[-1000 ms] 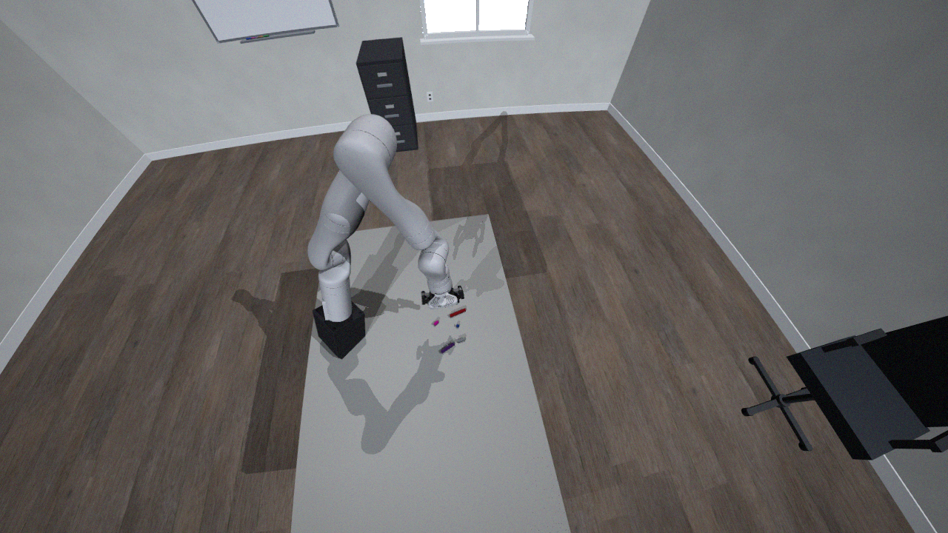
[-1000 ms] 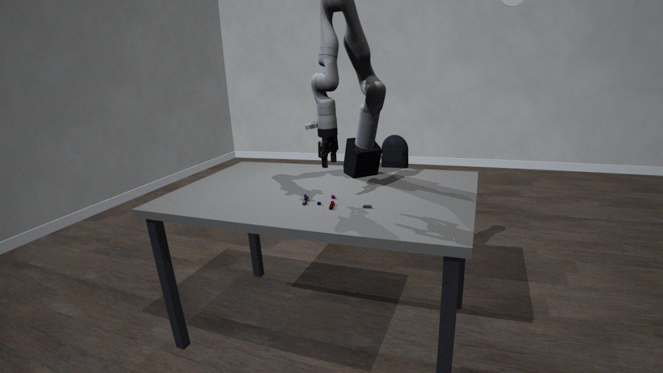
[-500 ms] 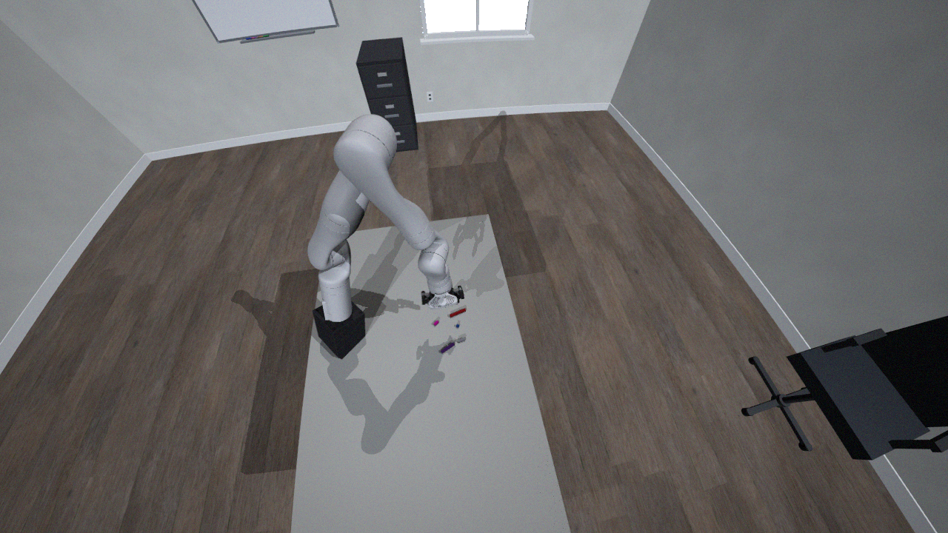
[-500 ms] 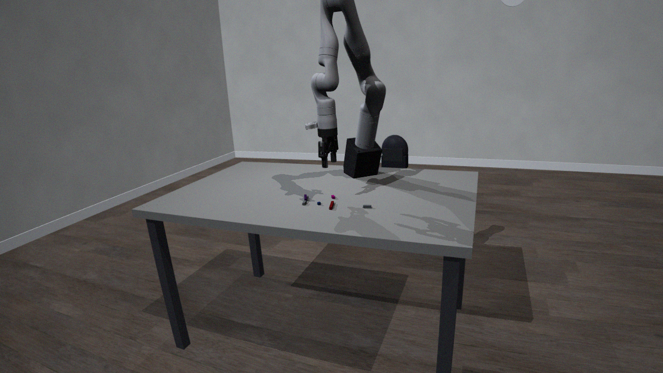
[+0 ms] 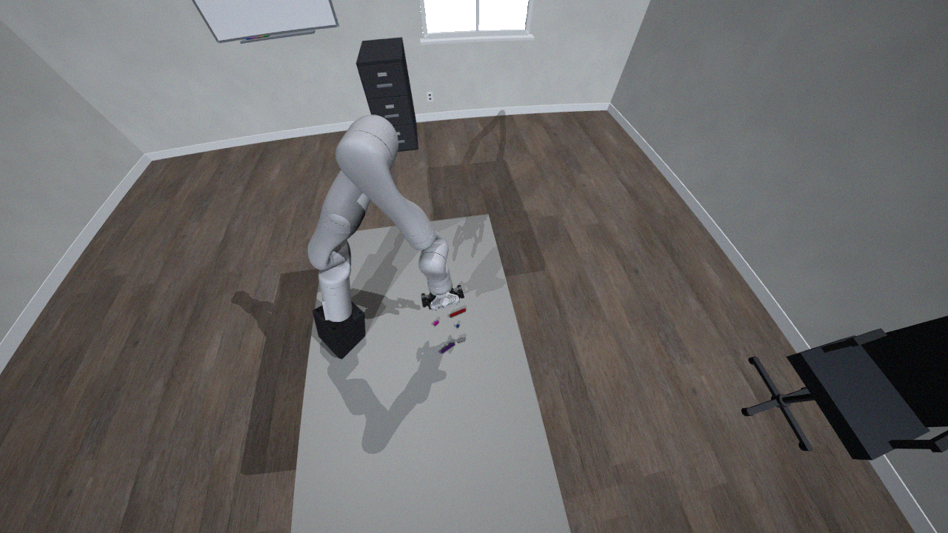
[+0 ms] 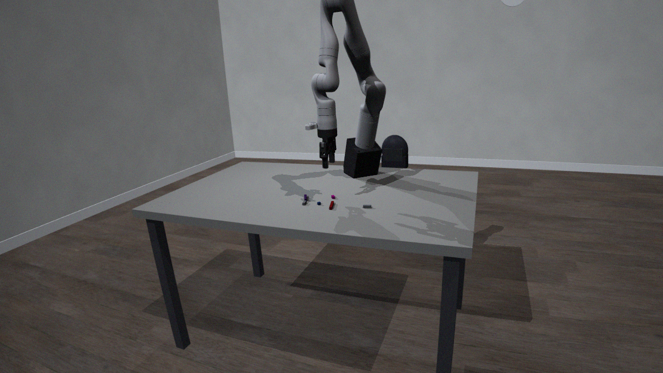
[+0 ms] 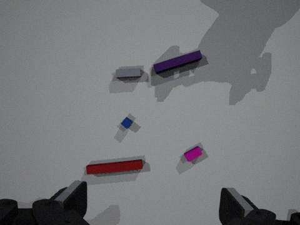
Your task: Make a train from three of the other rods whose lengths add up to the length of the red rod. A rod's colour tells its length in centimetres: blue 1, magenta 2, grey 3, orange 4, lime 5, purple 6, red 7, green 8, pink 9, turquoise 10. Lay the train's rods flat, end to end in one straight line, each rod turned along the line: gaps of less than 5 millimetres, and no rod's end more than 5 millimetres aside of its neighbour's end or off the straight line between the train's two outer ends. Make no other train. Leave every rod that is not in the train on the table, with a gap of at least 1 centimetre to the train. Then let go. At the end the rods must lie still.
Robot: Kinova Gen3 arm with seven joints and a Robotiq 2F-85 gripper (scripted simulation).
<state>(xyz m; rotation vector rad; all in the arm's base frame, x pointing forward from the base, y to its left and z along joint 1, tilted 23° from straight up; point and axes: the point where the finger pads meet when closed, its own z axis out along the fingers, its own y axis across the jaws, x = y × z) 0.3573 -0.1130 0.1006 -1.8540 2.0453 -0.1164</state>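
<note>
Right now my hand is 15 cm above the blue rod, 4 cm to the left of it and 3 cm short of it. Round my hand: grey rod 15 cm below, 10 cm to the right, 3 cm ahead; red rod 15 cm below, 5 cm ahead, 1 cm to the left; magenta rod 15 cm below, 5 cm behind.
</note>
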